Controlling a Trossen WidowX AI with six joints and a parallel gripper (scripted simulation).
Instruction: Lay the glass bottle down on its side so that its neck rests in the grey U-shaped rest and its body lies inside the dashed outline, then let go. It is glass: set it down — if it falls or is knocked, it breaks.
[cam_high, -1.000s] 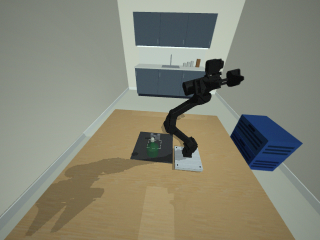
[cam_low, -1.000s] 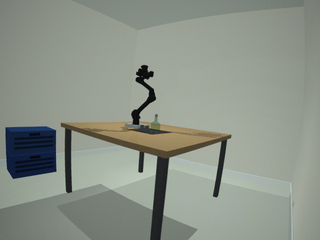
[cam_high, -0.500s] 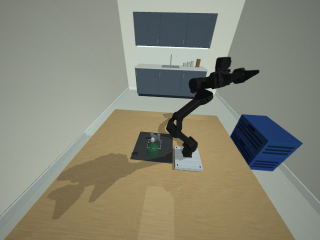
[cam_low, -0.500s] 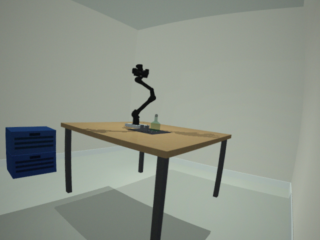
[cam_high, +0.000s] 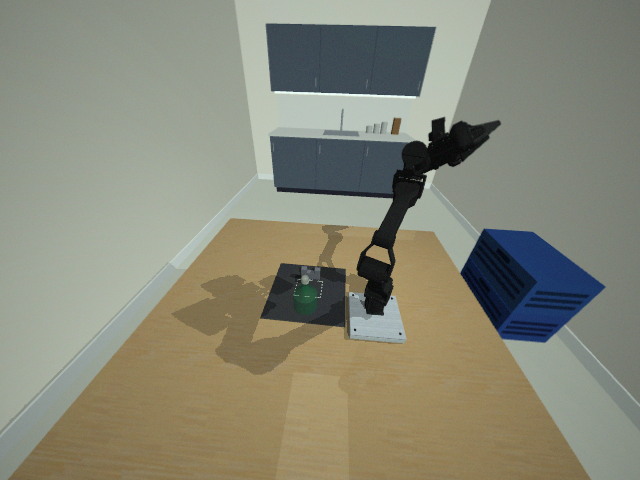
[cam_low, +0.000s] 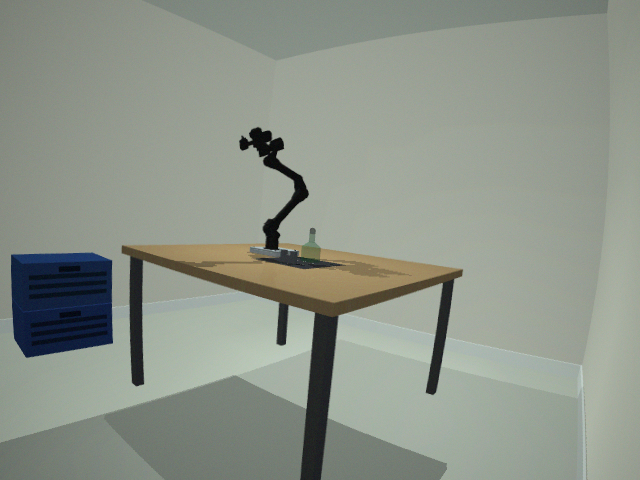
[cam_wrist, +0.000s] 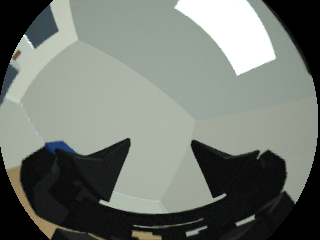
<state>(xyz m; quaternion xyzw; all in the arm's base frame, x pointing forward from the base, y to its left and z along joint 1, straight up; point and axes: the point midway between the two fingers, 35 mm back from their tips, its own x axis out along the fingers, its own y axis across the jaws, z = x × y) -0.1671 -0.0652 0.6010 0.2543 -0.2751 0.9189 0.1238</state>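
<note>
Right now my gripper tip is 460 mm short of the green glass bottle, 50 mm to the right of it and 550 mm above it. Round my gripper tip: dark mat: 460 mm ahead, 30 mm to the right, 650 mm below.
</note>
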